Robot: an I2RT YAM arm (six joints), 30 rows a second.
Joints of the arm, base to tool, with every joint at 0 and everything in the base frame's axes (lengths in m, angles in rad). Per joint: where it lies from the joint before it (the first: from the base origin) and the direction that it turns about. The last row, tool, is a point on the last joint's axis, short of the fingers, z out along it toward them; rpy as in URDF.
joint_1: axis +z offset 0 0 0.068
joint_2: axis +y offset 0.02 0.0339 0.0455
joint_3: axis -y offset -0.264 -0.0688 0
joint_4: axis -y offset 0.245 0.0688 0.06
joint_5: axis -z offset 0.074 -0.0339 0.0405
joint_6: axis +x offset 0.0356 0 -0.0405
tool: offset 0 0 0 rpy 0 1.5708 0
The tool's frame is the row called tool.
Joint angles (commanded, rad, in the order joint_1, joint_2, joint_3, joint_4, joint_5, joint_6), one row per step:
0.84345 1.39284 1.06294 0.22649 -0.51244 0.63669
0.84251 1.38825 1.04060 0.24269 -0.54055 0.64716
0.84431 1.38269 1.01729 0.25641 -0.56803 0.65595
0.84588 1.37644 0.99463 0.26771 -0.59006 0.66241
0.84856 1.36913 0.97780 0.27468 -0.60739 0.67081
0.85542 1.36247 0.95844 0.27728 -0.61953 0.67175
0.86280 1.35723 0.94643 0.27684 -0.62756 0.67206
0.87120 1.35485 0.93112 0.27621 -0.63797 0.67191
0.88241 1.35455 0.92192 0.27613 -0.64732 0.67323
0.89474 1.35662 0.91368 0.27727 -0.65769 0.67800
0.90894 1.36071 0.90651 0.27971 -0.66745 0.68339
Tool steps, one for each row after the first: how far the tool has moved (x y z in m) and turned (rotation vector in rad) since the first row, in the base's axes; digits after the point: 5 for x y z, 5 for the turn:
-0.00183 -0.00122 -0.00478 0.00285 0.01344 0.02608
-0.00459 -0.00219 -0.00986 0.00326 0.02697 0.05438
-0.00724 -0.00342 -0.01476 0.00200 0.03863 0.07721
-0.01004 -0.00452 -0.01773 0.00250 0.05012 0.09630
-0.01375 -0.00491 -0.02226 -0.00409 0.05915 0.11494
-0.01703 -0.00480 -0.02495 -0.00895 0.06520 0.13012
-0.02041 -0.00425 -0.02964 -0.01832 0.07546 0.14858
-0.02400 -0.00267 -0.03274 -0.02441 0.08386 0.16873
-0.02760 -0.00053 -0.03606 -0.03029 0.09590 0.19058
-0.03141 0.00222 -0.03947 -0.03613 0.10822 0.21358

